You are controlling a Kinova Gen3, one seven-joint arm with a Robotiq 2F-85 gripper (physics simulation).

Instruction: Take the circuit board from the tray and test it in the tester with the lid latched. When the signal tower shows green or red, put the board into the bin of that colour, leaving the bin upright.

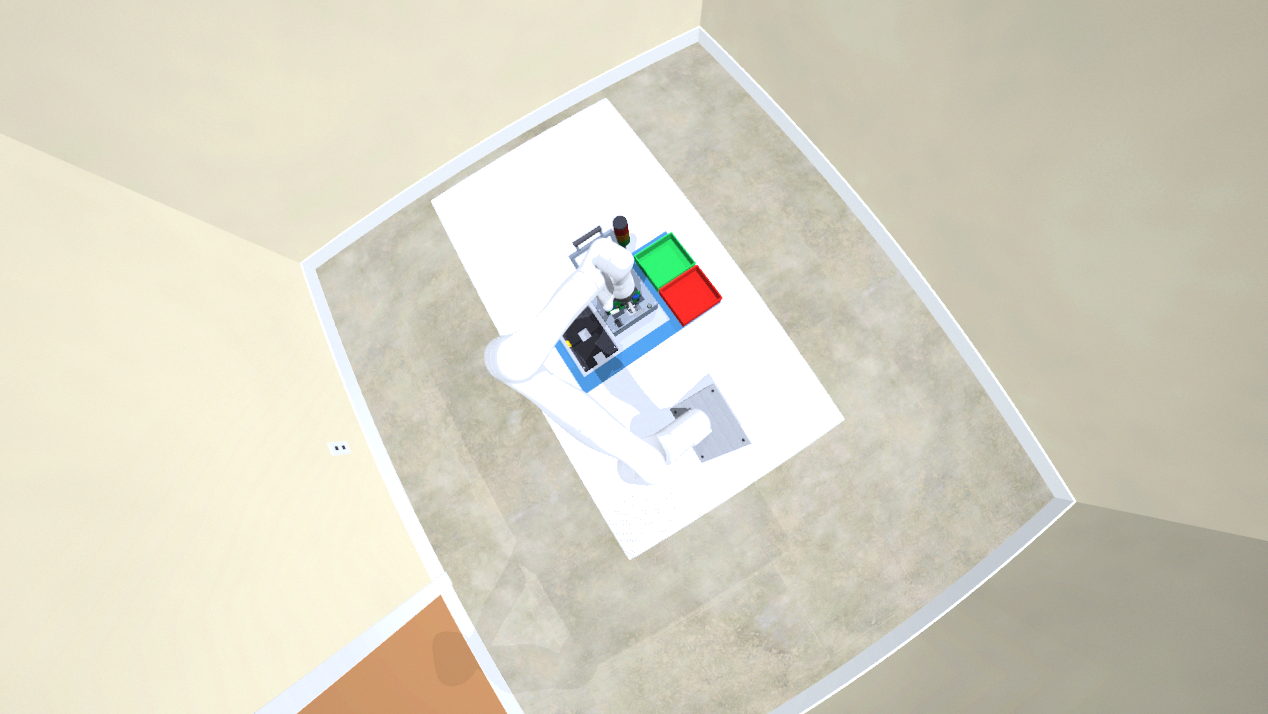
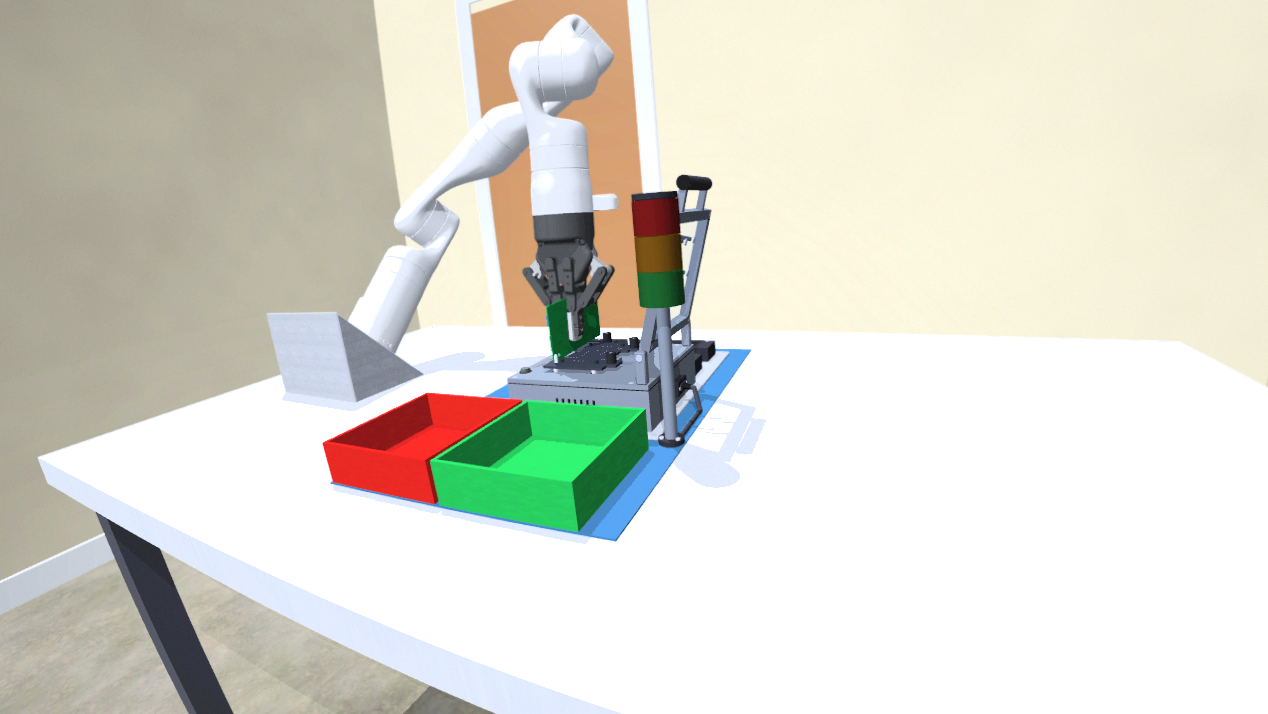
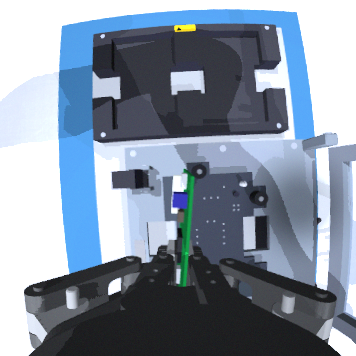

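Where they show: gripper, fingertip midpoint: [image 2: 572, 339] [image 3: 178, 250]; arm's base at its link origin: [image 1: 697, 422] [image 2: 366, 352].
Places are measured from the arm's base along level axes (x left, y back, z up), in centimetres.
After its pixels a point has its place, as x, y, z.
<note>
My gripper [image 2: 574, 331] @[-1.6, -43.2, 3.6] [image 3: 178, 250] @[-1.6, -43.2, 3.6] is shut on the green circuit board [image 2: 559, 329] @[-4.3, -43.2, 5.6] [image 3: 189, 215] @[2.5, -43.9, 9.6], which stands on edge, slightly tilted, over the tester [image 2: 576, 392] @[-10.0, -48.2, -0.4] [image 3: 290, 170] @[4.8, -53.9, 0.9]. The board's lower edge is close to the tester's dark nest [image 3: 215, 192] @[2.9, -46.5, 1.7]; contact is unclear. The tester's lid [image 2: 698, 266] @[5.8, -58.4, 11.6] [image 3: 345, 172] @[4.5, -56.0, 5.5] stands open. The black tray [image 1: 592, 345] @[15.3, -39.6, -3.3] [image 3: 140, 119] @[11.0, -38.9, -3.3] holds no board. The signal tower [image 1: 620, 228] @[-10.0, -58.0, 20.7] [image 2: 657, 252] @[-13.0, -60.5, 15.2] shows dull red, amber and green segments, none visibly lit. The green bin [image 1: 665, 260] @[-22.2, -52.1, -4.5] [image 2: 523, 494] @[-28.9, -53.8, -2.2] and red bin [image 1: 690, 295] @[-22.3, -36.6, -4.5] [image 2: 381, 471] @[-29.5, -37.4, -2.5] are upright and empty.
The tower's pole [image 2: 667, 381] @[-11.5, -60.0, 2.1] stands beside the tester and the green bin. Black knobs [image 3: 199, 171] @[4.8, -45.0, 3.0] [image 3: 260, 198] @[2.4, -50.1, 3.0] rise beside the nest. A dark block [image 3: 127, 179] @[4.3, -39.3, 4.0] sits at the tester's left side. The arm's wedge mount [image 1: 723, 423] @[-5.9, 3.9, 5.8] [image 2: 310, 354] @[-9.4, 1.7, 2.2] stands on the white table [image 2: 842, 532] @[-23.1, -78.1, -5.1].
</note>
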